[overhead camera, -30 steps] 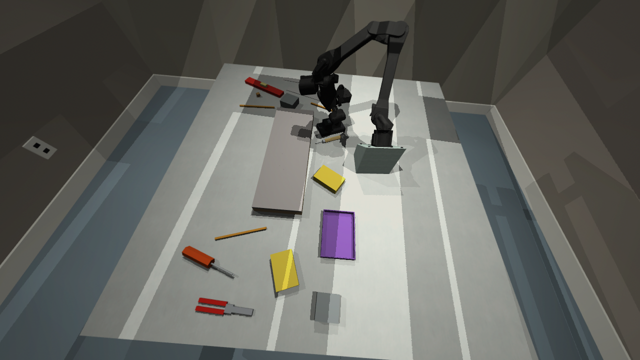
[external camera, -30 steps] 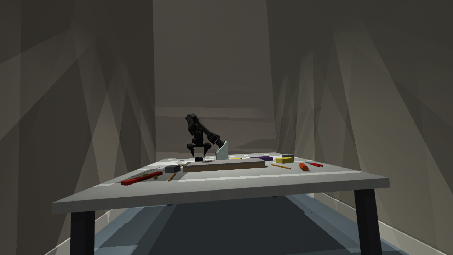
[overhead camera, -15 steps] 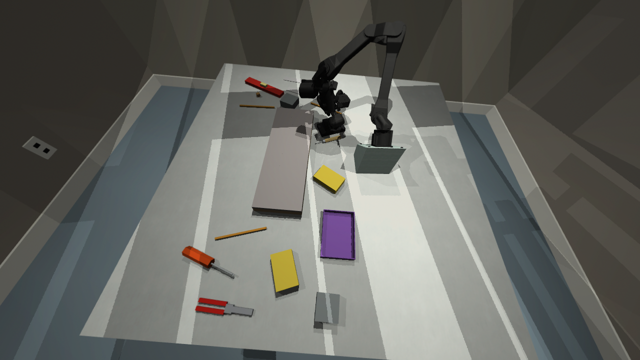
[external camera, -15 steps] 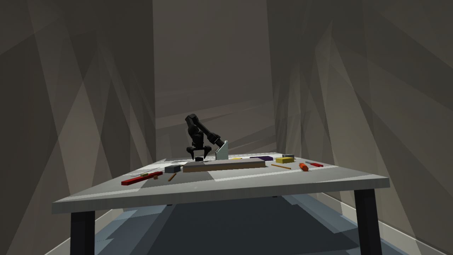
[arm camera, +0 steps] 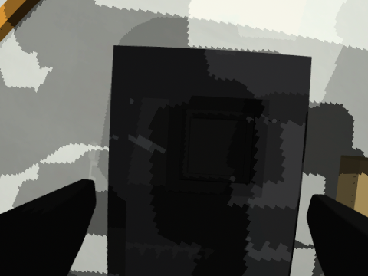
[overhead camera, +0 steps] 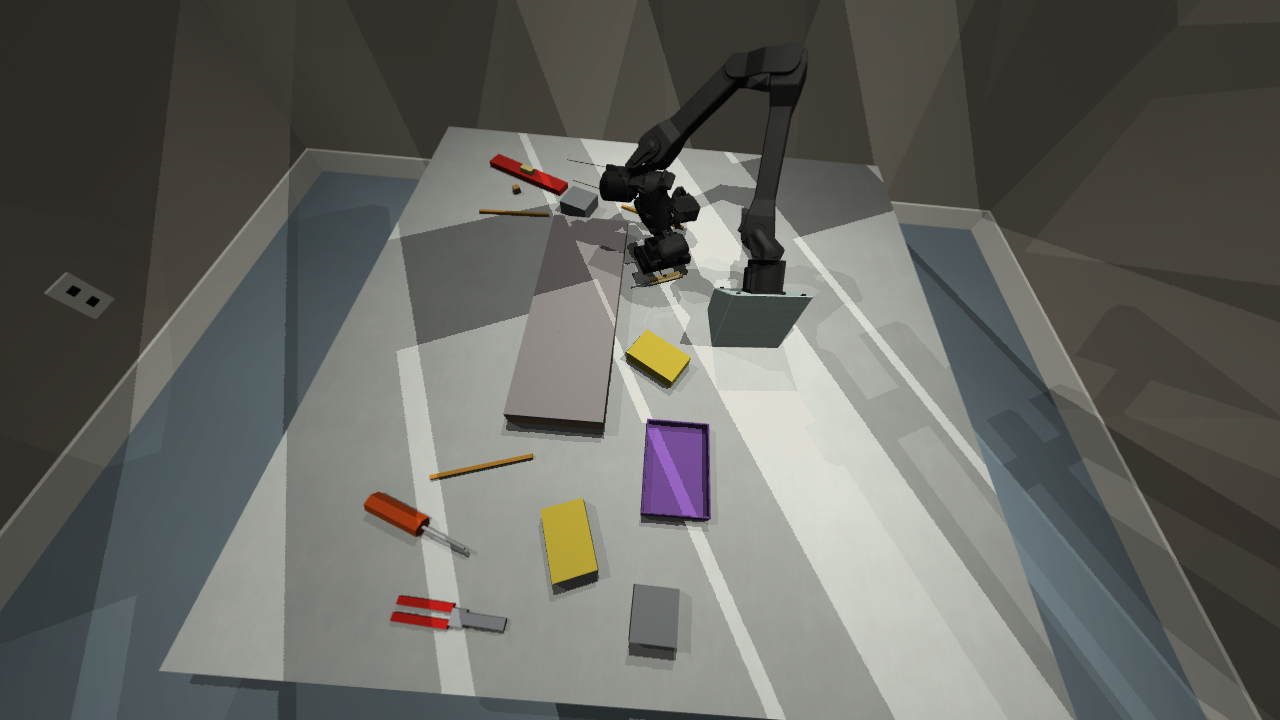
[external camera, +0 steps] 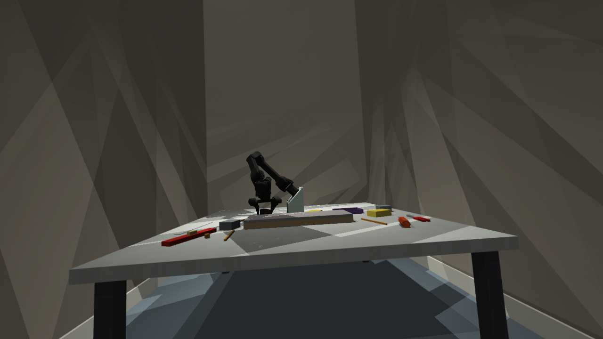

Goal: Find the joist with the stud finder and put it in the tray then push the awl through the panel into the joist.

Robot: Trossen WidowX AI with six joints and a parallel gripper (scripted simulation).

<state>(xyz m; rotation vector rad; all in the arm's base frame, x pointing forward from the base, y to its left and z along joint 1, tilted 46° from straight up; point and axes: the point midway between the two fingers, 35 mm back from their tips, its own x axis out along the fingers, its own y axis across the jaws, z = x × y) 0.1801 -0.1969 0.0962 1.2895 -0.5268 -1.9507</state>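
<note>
Now: the stud finder 1 cm behind my gripper tip and 2 cm above it. Round my gripper tip: awl (3 cm ahead, 8 cm to the left, 2 cm below); then purple tray (1 cm behind, 51 cm to the left, 1 cm below); then red level (37 cm ahead, 28 cm to the right, 1 cm below).
</note>
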